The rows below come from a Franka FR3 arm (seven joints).
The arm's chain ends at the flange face. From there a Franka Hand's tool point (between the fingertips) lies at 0.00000 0.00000 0.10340 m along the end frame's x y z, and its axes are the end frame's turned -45 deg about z.
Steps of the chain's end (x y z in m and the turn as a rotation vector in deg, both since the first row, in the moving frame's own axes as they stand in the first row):
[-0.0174, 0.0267, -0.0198, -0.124, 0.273, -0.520]
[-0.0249, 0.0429, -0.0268, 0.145, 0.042, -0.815]
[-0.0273, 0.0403, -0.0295, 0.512, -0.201, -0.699]
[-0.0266, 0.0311, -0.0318, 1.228, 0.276, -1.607]
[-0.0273, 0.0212, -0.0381, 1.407, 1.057, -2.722]
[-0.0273, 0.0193, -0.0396, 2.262, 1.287, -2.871]
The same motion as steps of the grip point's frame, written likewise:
[-0.0310, 0.0071, -0.0198, -0.281, 0.105, -0.520]
[-0.0477, 0.0126, -0.0268, 0.073, 0.132, -0.815]
[-0.0474, 0.0083, -0.0295, 0.504, 0.220, -0.699]
[-0.0389, 0.0019, -0.0318, 0.673, 1.063, -1.607]
[-0.0312, -0.0048, -0.0381, 0.247, 1.742, -2.722]
[-0.0285, -0.0070, -0.0397, 0.689, 2.510, -2.871]

